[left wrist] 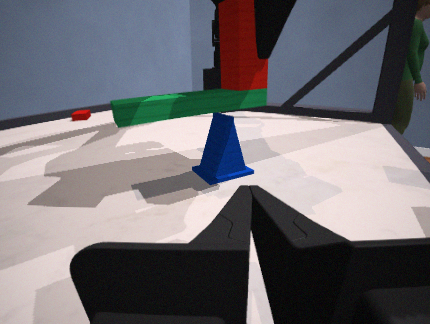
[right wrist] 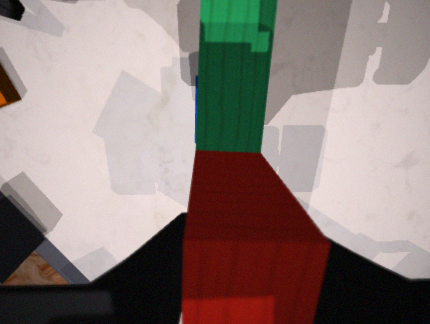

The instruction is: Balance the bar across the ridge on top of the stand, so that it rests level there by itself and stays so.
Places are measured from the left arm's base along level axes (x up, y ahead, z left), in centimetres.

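Where they show: left gripper, fingertip midpoint: [left wrist: 248,194] [right wrist: 18,13]; right gripper, fingertip midpoint: [left wrist: 250,59] [right wrist: 230,220].
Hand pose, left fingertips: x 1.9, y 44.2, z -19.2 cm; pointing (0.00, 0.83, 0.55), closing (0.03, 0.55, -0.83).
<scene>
After its pixels a point has its place.
The bar is a long green beam [left wrist: 170,106] @(y 48.2, x 4.9, z -10.1 cm) [right wrist: 232,95] @(y 52.3, x 5.8, z -10.3 cm) with an upright red block [left wrist: 243,50] @(y 54.3, x 9.2, z -13.1 cm) [right wrist: 245,195] @(y 54.5, x 11.1, z -11.3 cm) on one end. The blue stand [left wrist: 222,150] @(y 52.7, x 0.4, z -12.0 cm) is upright on the table, a wedge with a narrow ridge on a flat base. In the left wrist view the ridge shows just at the beam's lower edge, near the red block; I cannot tell whether they touch. In the right wrist view a thin blue strip of the stand shows beside the beam. My right gripper [right wrist: 230,220] @(y 56.8, x 8.7, z -12.5 cm) is shut on the red block. My left gripper [left wrist: 248,194] @(y 44.2, x 1.9, z -19.2 cm) is shut and empty, in front of the stand.
A small red block [left wrist: 81,115] @(y 60.3, x -1.4, z 34.4 cm) lies at the far left of the table in the left wrist view. A dark frame post [left wrist: 393,65] @(y 97.5, x 9.8, z -25.5 cm) stands at the back right, with a person [left wrist: 419,65] beyond it. An orange-brown object [right wrist: 7,90] @(y 46.5, x -1.7, z -24.8 cm) shows at the right wrist view's left edge.
</scene>
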